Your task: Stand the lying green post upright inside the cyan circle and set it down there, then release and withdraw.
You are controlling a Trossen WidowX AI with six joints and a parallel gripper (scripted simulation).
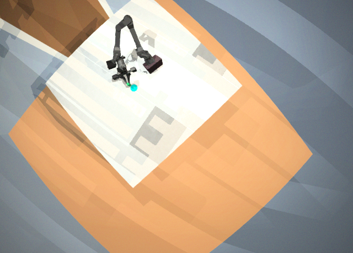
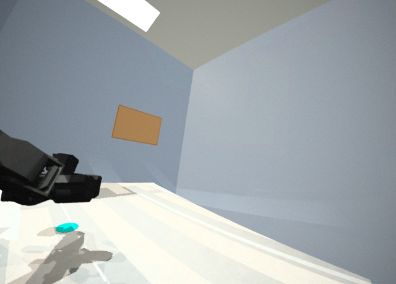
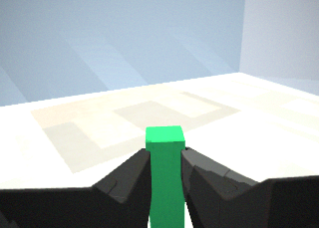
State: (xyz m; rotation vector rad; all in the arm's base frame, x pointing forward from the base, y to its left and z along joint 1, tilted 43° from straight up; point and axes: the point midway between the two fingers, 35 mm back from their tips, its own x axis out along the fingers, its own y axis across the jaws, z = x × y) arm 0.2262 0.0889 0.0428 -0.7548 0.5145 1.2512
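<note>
The cyan circle is 15 cm below my gripper tip. Round my gripper tip: green post: 2 cm below.
</note>
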